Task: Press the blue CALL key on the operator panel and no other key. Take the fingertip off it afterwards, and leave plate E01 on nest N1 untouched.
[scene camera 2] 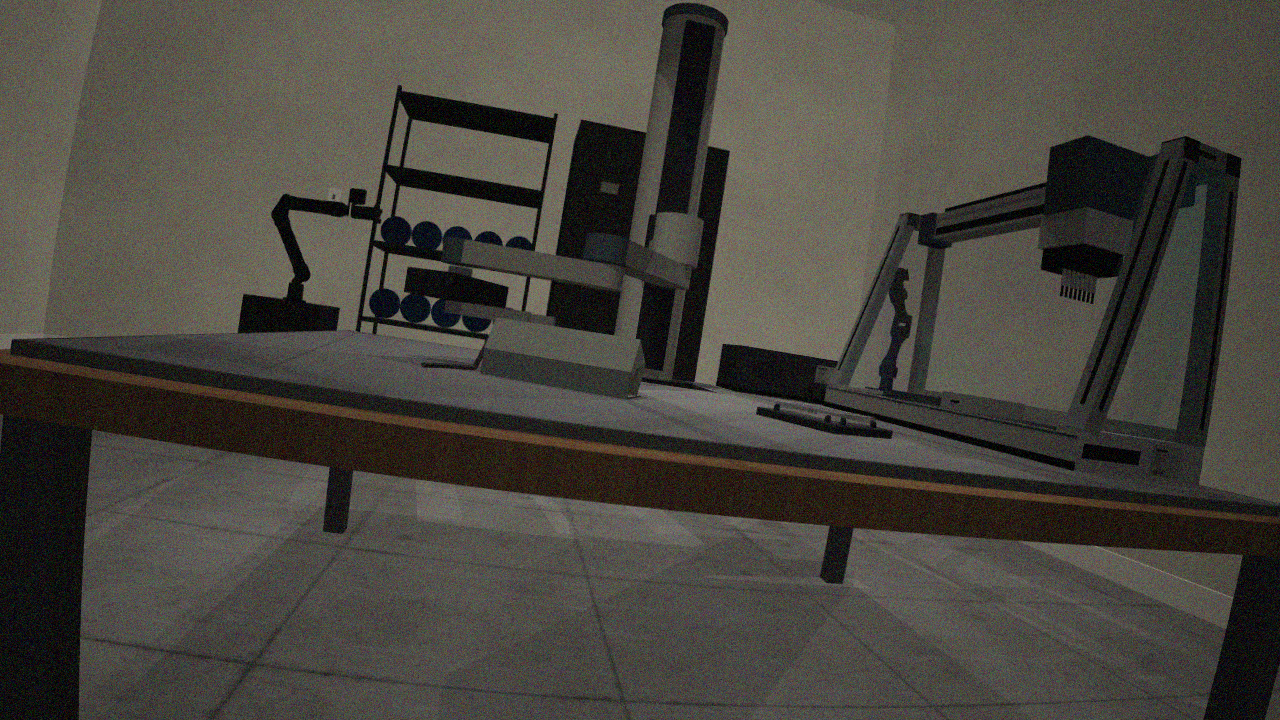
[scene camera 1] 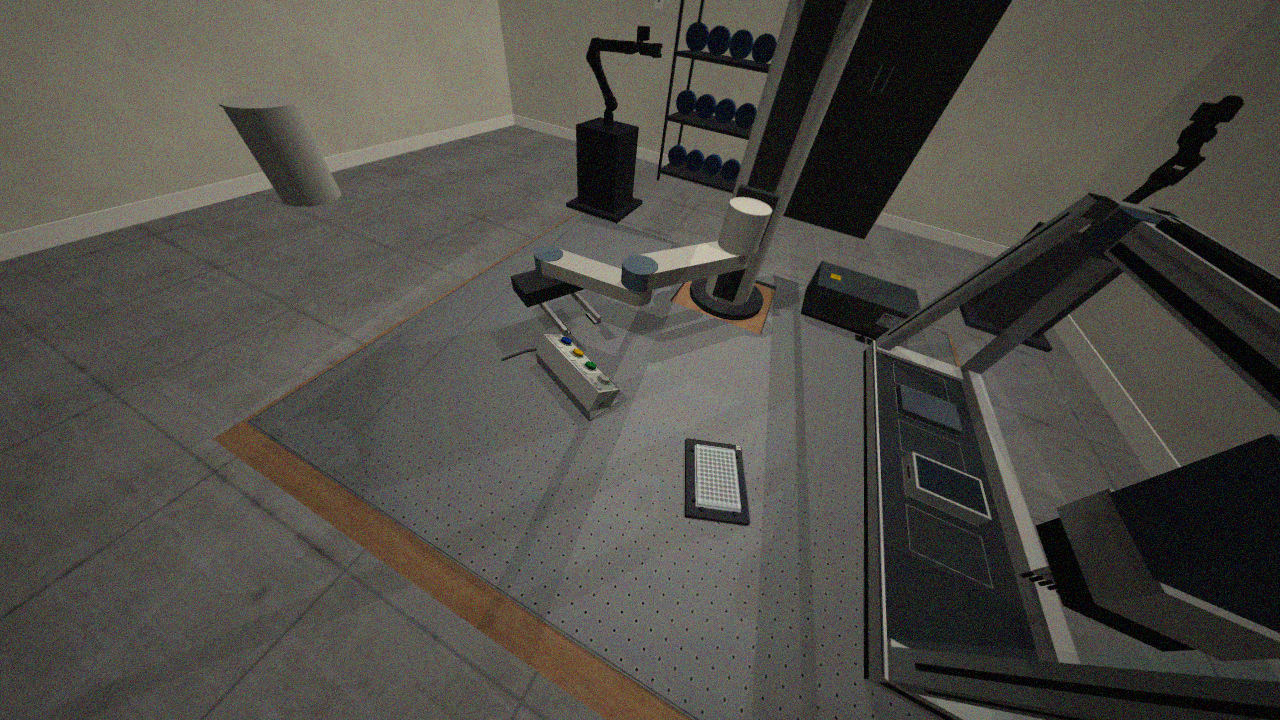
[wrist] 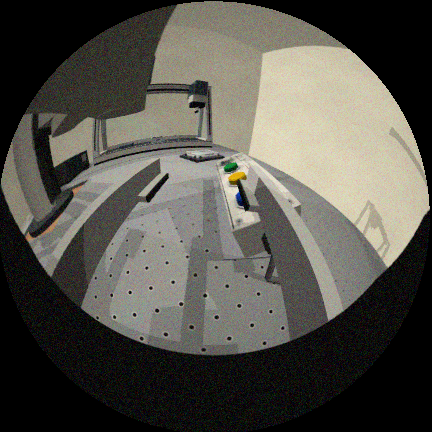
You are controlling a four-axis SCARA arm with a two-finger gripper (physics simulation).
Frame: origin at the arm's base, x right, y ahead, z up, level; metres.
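Seen in the pictures: gripper, fingertip midpoint: [scene camera 2: 542, 321] [scene camera 1: 583, 326] [wrist: 202, 168]; arm's base, link origin: [scene camera 1: 725, 296] [wrist: 50, 211].
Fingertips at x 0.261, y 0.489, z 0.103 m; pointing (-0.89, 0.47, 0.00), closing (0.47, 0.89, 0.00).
Observation:
Offsets run from my fingertips to a thing's top centre. "spot": to the spot under its first point.
The operator panel @(dy +0.094, dx -0.039, dz -0.006 m) [scene camera 1: 567, 380] [scene camera 2: 559, 360] [wrist: 250, 218] is a pale sloped box with a row of keys. Its blue CALL key @(dy +0.044, dx +0.022, dz -0.015 m) [scene camera 1: 565, 340] [wrist: 239, 199] is at the end near my gripper; yellow @(dy +0.064, dx -0.024, dz -0.015 m) [scene camera 1: 578, 352] [wrist: 237, 177], green @(dy +0.083, dx -0.070, dz -0.015 m) [scene camera 1: 590, 365] [wrist: 230, 167] and pale @(dy +0.102, dx -0.116, dz -0.015 m) [scene camera 1: 603, 379] keys follow. My gripper [scene camera 1: 581, 325] [wrist: 202, 168] is open and empty, its two fingers apart. One fingertip is low at the blue key and partly hides it in the wrist view; contact cannot be told. The other fingertip is beside the panel. Plate E01 @(dy +0.172, dx -0.417, dz -0.064 m) [scene camera 1: 717, 474] [wrist: 201, 153] lies on dark nest N1 @(dy +0.172, dx -0.417, dz -0.068 m) [scene camera 1: 690, 503].
A cable @(spot: dy +0.096, dx +0.136, dz -0.083 m) [scene camera 1: 517, 353] leaves the panel's blue-key end. My arm's column base [scene camera 1: 726, 308] and a dark box @(spot: dy -0.523, dx -0.639, dz +0.019 m) [scene camera 1: 859, 300] [scene camera 2: 769, 368] stand behind. A gantry frame [scene camera 2: 1132, 295] [wrist: 170, 88] with a deck stands beyond the nest.

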